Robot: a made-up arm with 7 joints. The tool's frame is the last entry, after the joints.
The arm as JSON. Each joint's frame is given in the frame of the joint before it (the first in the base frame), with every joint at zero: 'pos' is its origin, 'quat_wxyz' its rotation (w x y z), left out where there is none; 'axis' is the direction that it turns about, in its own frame. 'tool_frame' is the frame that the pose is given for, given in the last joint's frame.
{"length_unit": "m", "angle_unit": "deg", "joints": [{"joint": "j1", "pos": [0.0, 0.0, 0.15], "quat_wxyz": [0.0, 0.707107, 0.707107, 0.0], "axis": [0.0, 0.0, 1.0]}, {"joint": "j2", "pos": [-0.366, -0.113, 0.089], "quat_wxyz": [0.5, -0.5, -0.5, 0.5], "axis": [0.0, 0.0, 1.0]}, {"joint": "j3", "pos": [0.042, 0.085, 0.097], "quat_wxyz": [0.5, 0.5, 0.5, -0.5], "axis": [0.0, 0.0, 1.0]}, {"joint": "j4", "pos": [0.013, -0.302, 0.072], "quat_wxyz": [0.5, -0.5, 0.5, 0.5], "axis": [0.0, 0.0, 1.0]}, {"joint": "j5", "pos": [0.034, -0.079, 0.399], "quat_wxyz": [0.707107, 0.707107, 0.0, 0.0], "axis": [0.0, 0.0, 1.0]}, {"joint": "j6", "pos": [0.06, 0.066, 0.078], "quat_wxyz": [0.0, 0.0, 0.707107, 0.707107], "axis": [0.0, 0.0, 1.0]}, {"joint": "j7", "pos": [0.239, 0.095, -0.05], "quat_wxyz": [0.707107, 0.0, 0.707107, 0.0], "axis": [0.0, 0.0, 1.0]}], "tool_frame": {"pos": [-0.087, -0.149, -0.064], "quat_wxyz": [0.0, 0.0, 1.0, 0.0]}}
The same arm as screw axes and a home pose.
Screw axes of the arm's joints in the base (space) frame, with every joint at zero. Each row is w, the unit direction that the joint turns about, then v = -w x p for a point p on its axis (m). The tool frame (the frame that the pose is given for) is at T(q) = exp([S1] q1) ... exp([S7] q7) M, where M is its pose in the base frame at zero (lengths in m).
S1 = (0, 0, -1, 0, 0, 0)
S2 = (0, -1, 0, 0.061, 0, 0.113)
S3 = (0, 0, -1, 0.463, -0.071, 0)
S4 = (1, 0, 0, 0, 0.074, 0.45)
S5 = (0, 1, 0, -0.108, 0, 0.026)
S6 = (1, 0, 0, 0, 0.168, 0.293)
S7 = (0, 0, -1, 0.198, 0.042, 0)
M =
1 0 0 0.129
0 1 0 -0.347
0 0 1 -0.007
0 0 0 1

